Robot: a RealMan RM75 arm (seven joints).
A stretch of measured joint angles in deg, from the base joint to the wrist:
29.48, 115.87, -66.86, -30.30, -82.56, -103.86, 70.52
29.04, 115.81, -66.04, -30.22, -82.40, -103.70, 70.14
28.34, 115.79, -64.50, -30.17, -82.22, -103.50, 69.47
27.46, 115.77, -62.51, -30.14, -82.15, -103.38, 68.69
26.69, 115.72, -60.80, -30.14, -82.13, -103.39, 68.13
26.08, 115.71, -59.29, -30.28, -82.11, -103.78, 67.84
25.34, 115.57, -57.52, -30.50, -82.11, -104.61, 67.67
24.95, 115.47, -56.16, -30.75, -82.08, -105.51, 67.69
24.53, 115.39, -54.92, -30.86, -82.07, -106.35, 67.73
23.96, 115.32, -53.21, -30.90, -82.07, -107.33, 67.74
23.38, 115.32, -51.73, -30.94, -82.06, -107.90, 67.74
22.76, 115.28, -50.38, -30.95, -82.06, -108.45, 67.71
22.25, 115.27, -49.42, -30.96, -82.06, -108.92, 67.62
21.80, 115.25, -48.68, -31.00, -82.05, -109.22, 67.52
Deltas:
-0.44, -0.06, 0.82, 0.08, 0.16, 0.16, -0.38
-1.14, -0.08, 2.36, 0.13, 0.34, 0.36, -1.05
-2.02, -0.10, 4.35, 0.16, 0.41, 0.48, -1.83
-2.79, -0.15, 6.06, 0.16, 0.43, 0.47, -2.39
-3.40, -0.16, 7.57, 0.02, 0.45, 0.08, -2.68
-4.14, -0.30, 9.34, -0.20, 0.45, -0.75, -2.85
-4.53, -0.40, 10.70, -0.45, 0.48, -1.65, -2.83
-4.95, -0.48, 11.94, -0.56, 0.49, -2.49, -2.79
-5.52, -0.55, 13.65, -0.60, 0.49, -3.47, -2.78
-6.10, -0.55, 15.13, -0.64, 0.50, -4.04, -2.78
-6.72, -0.59, 16.48, -0.65, 0.50, -4.59, -2.81
-7.23, -0.60, 17.44, -0.66, 0.50, -5.06, -2.90
-7.68, -0.62, 18.18, -0.70, 0.51, -5.36, -3.00

